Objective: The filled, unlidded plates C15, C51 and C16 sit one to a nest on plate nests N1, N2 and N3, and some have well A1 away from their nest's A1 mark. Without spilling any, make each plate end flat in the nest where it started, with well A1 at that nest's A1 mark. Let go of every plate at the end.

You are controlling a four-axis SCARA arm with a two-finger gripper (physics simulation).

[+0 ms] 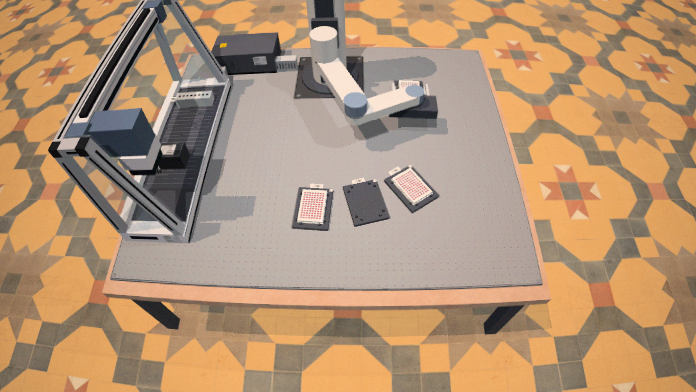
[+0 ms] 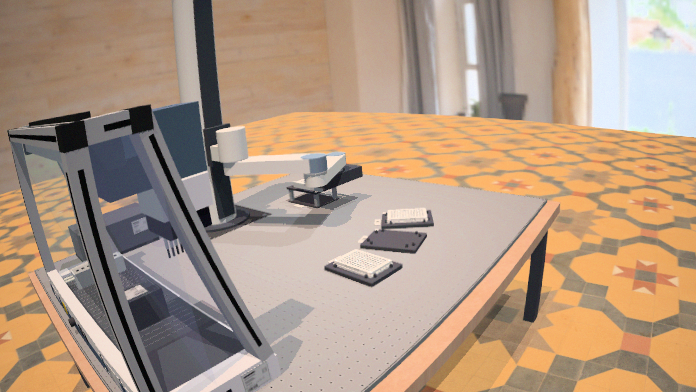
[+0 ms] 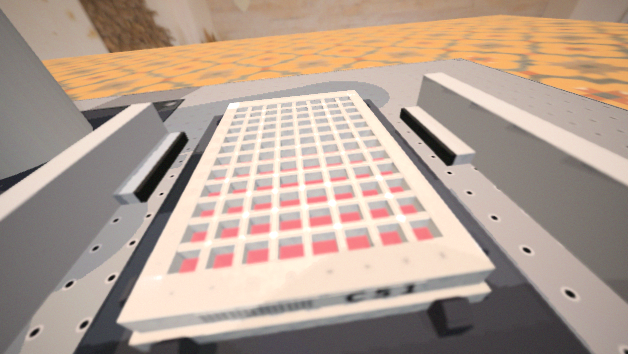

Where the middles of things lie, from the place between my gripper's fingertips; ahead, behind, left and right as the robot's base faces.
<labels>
My hand is 2 cm short of the raised dark stand [image 3: 513, 309] and 3 cm above it. The rest, counted from my hand: nest N2 [image 1: 366, 201]: 52 cm ahead, 19 cm to the right, 8 cm below.
</labels>
